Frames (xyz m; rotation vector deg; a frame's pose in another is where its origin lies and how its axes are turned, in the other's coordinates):
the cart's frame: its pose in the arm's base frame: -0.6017 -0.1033 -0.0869 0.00 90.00 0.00
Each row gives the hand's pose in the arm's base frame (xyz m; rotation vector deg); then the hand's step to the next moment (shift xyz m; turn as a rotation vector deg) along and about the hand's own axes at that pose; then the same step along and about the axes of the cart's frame.
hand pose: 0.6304 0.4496 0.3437 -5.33 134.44 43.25
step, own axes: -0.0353 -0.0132 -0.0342 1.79 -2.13 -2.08
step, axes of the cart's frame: -0.0362 -0.0340 0.0112 0.88 -2.67 -2.04
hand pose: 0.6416 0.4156 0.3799 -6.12 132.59 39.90
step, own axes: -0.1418 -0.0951 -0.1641 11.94 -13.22 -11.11
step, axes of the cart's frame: -0.1491 -0.1814 0.0308 7.08 -15.55 -12.20
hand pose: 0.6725 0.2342 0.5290 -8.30 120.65 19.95
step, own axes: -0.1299 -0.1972 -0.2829 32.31 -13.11 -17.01
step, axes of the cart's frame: -0.2134 -0.2781 -0.1136 21.37 -16.53 -27.84
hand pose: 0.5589 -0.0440 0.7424 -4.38 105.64 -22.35
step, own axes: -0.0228 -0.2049 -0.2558 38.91 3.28 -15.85
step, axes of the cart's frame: -0.1481 -0.1294 -0.2632 32.70 -2.99 -26.41
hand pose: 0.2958 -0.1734 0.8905 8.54 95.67 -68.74
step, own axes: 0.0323 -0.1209 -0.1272 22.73 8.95 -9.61
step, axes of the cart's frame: -0.0476 0.0228 -0.1704 23.54 1.99 -11.44
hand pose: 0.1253 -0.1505 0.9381 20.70 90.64 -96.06
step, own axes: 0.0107 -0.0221 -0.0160 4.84 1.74 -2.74
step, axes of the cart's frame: -0.0056 0.0094 -0.0272 5.02 1.06 -2.76
